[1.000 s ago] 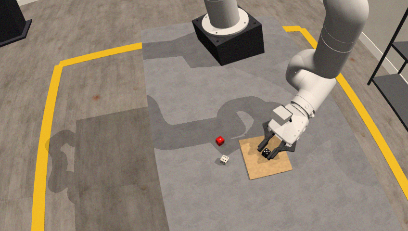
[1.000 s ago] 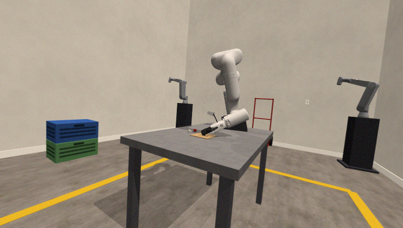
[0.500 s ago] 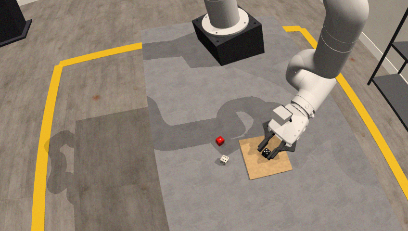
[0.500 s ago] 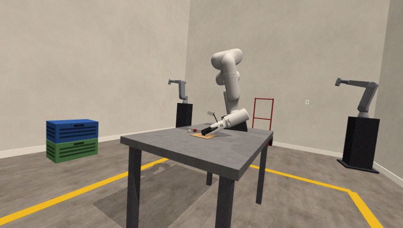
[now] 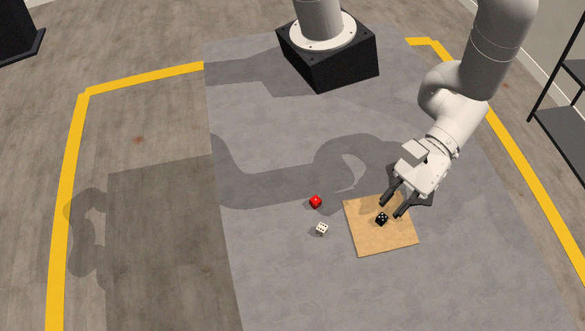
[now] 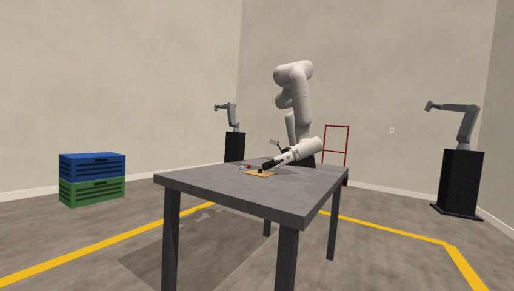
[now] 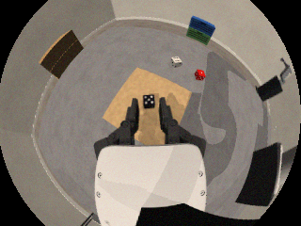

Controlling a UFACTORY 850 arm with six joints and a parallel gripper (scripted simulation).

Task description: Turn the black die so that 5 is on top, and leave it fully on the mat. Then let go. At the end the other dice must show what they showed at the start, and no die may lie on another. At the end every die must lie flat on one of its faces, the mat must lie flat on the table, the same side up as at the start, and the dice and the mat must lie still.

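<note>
Now: hand 1 cm short of the black die, 3 cm to the left of it and 3 cm above it. Round my hand: white die: 1 cm behind, 16 cm to the right, 3 cm below; then mat: 1 cm ahead, 3 cm to the right, 4 cm below; then red die: 8 cm behind, 14 cm to the right, 3 cm below.
</note>
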